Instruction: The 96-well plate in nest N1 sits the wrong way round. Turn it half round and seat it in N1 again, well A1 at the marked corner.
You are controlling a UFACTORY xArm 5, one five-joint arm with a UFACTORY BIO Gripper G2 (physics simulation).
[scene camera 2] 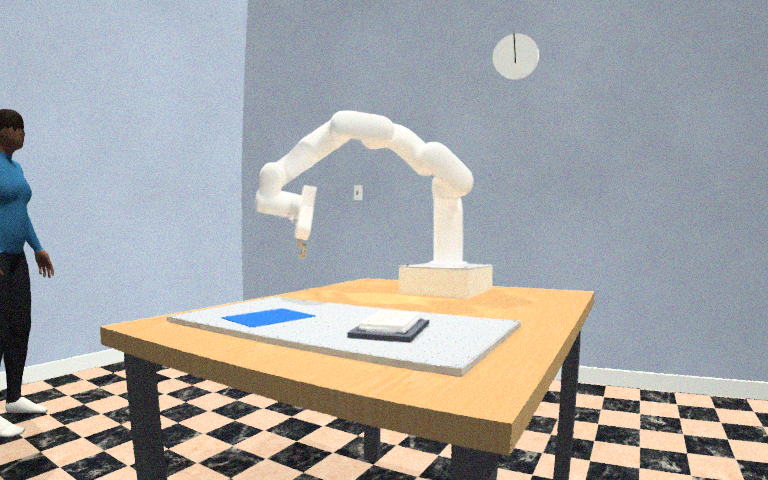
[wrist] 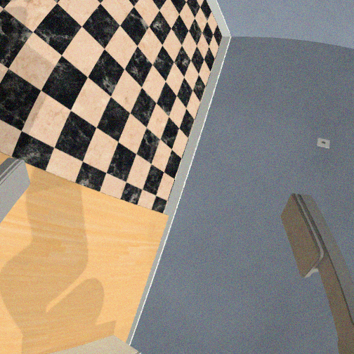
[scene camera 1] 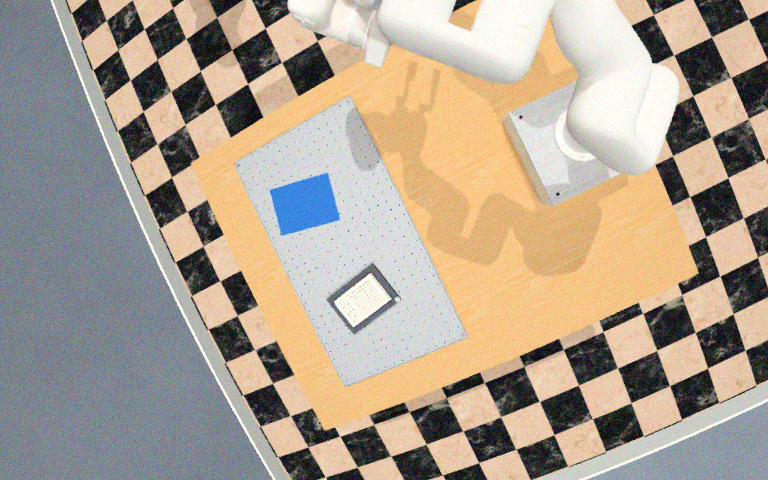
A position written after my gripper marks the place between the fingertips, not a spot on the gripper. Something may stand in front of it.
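Observation:
Scene camera 1 shows an off-white 96-well plate (scene camera 1: 367,296) and a dark nest N1 (scene camera 1: 379,277). The plate (scene camera 2: 384,321) and the dark nest N1 (scene camera 2: 418,327) are visible again together with my gripper (scene camera 2: 305,235). My gripper (wrist: 149,188) appears once more; the plate is out of frame in the wrist view.

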